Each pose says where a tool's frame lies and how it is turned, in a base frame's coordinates. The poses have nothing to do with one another.
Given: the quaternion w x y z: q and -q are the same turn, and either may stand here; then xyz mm.
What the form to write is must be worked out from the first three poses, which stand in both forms.
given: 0.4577 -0.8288 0.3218 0.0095 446 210 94
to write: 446 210 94 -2.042 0.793 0.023
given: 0.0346 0.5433 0.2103 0.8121 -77 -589 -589
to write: -77 -589 -589 1.670 0.646 2.496
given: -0.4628 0.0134 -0.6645 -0.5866 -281 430 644
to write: -281 430 644 -0.033 1.634 1.442
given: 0.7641 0.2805 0.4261 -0.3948 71 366 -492
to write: 71 366 -492 0.610 0.926 -0.858
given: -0.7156 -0.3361 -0.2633 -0.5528 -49 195 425
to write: -49 195 425 0.744 0.583 1.224
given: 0.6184 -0.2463 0.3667 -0.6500 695 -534 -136
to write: 695 -534 -136 -0.567 0.844 -1.496
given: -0.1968 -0.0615 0.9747 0.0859 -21 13 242
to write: -21 13 242 0.172 -2.729 -0.241
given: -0.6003 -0.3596 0.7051 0.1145 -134 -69 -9
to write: -134 -69 -9 0.834 -1.634 -0.265
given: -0.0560 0.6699 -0.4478 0.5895 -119 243 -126
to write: -119 243 -126 -2.033 1.359 -1.789
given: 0.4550 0.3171 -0.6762 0.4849 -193 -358 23
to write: -193 -358 23 0.782 -1.668 1.196
